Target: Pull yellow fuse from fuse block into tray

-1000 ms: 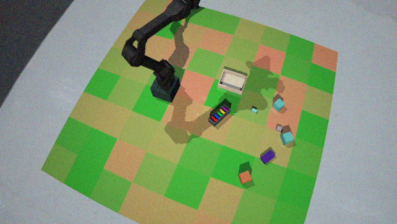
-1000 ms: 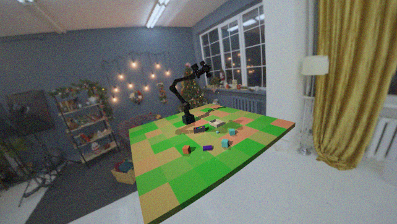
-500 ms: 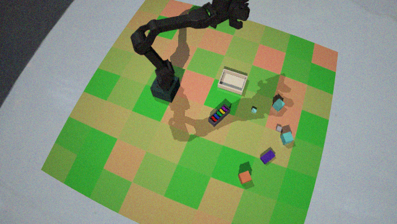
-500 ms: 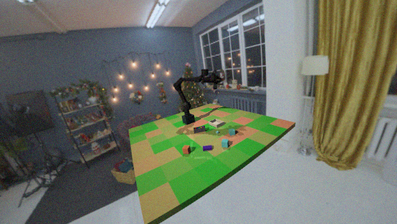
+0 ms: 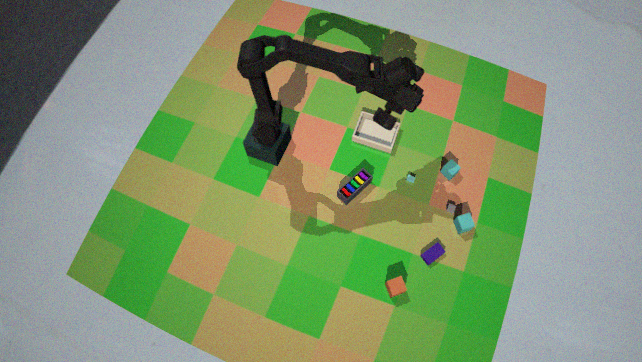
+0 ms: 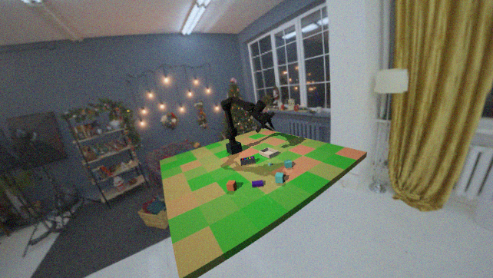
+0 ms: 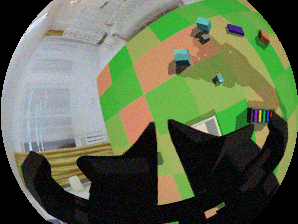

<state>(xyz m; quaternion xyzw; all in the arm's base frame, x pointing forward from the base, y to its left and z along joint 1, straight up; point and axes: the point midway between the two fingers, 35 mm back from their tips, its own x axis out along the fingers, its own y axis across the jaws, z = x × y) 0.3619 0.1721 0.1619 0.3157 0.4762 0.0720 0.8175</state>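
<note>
Now: the yellow fuse 200 mm below my gripper tip, 190 mm to the right of it and 80 mm behind it. The rest, counted from my gripper tip: white tray: 220 mm below, 90 mm behind, 10 mm to the right; then purple block: 320 mm to the right, 210 mm below, 200 mm ahead; then cyan piece: 210 mm below, 120 mm to the right, 70 mm ahead.
</note>
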